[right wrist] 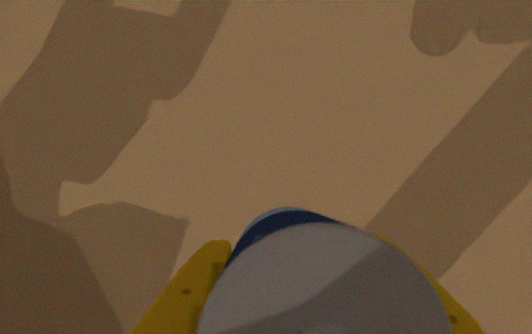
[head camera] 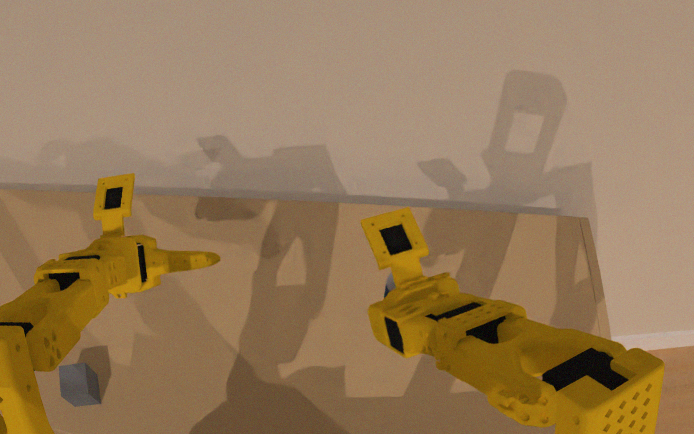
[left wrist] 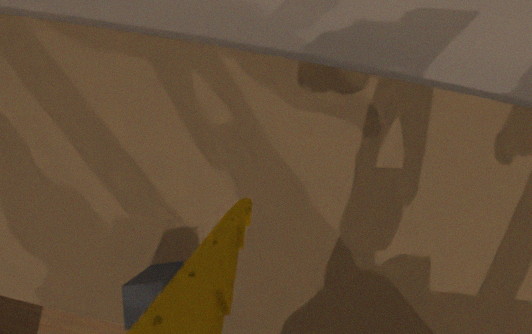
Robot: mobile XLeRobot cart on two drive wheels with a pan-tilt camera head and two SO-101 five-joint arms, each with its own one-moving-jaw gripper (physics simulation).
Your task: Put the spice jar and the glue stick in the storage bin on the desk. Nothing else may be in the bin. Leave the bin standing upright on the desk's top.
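Places are measured from the left arm's base along level axes (x down, y right, z back), in centimetres.
Pixels of known places: left end effector, tool point: (head camera: 130, 258) (left wrist: 250, 208); right end effector, tool point: (right wrist: 229, 262) (head camera: 383, 305).
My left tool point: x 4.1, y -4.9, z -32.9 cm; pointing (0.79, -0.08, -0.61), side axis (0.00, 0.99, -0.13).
Behind a point stands the place of what it marks.
My right gripper (right wrist: 311, 250) is shut on a round grey jar with a dark blue rim (right wrist: 315, 278), which I take for the spice jar, and holds it above the tan desk top (right wrist: 293, 108) @[z -35.5, x 16.5, y 20.7 cm] (head camera: 345, 282) @[z -38.6, x 16.5, y 17.4 cm]. In the head view the right wrist hides the jaws, and only a sliver of the jar (head camera: 388, 284) @[z -29.3, x 1.1, y 20.4 cm] shows. My left gripper (head camera: 203, 259) (left wrist: 244, 217) hovers over the left part of the desk. Only one of its jaws shows in the left wrist view, so it is fully open and empty.
A small grey cube (head camera: 79, 383) @[z -20.6, x 12.5, y -13.1 cm] (left wrist: 143, 290) @[z -22.3, x 12.5, y -14.3 cm] stands on the desk at the lower left, below the left gripper. The desk's back edge (head camera: 335, 197) @[z -54.0, x 20.3, y 16.2 cm] (left wrist: 257, 47) @[z -55.2, x 19.9, y -8.6 cm] meets a plain beige wall. The desk's right edge (head camera: 594, 282) @[z -37.4, x 16.5, y 51.1 cm] shows at the far right.
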